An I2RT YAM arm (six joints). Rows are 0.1 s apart.
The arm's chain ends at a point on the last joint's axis. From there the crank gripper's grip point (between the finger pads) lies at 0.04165 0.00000 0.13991 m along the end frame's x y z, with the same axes.
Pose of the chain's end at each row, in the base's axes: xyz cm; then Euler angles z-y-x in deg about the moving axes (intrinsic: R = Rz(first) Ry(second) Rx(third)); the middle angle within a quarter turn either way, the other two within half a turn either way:
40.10 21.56 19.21 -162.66 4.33 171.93
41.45 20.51 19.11 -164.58 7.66 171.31
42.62 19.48 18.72 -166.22 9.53 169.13
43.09 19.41 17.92 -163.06 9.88 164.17
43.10 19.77 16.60 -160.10 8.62 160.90
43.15 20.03 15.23 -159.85 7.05 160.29
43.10 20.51 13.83 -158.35 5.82 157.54
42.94 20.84 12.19 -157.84 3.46 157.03
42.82 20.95 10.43 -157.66 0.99 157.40
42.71 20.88 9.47 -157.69 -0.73 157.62
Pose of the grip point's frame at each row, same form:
36.55 22.51 5.08 -162.66 4.33 171.93
38.69 21.94 4.85 -164.58 7.66 171.31
40.21 21.61 4.48 -166.22 9.53 169.13
40.26 22.54 3.94 -163.06 9.88 164.17
39.53 23.35 2.90 -160.10 8.62 160.90
39.16 23.59 1.65 -159.85 7.05 160.29
38.50 24.43 0.54 -158.35 5.82 157.54
37.75 24.62 -0.92 -157.84 3.46 157.03
37.13 24.43 -2.56 -157.66 0.99 157.40
36.68 24.16 -3.41 -157.69 -0.73 157.62

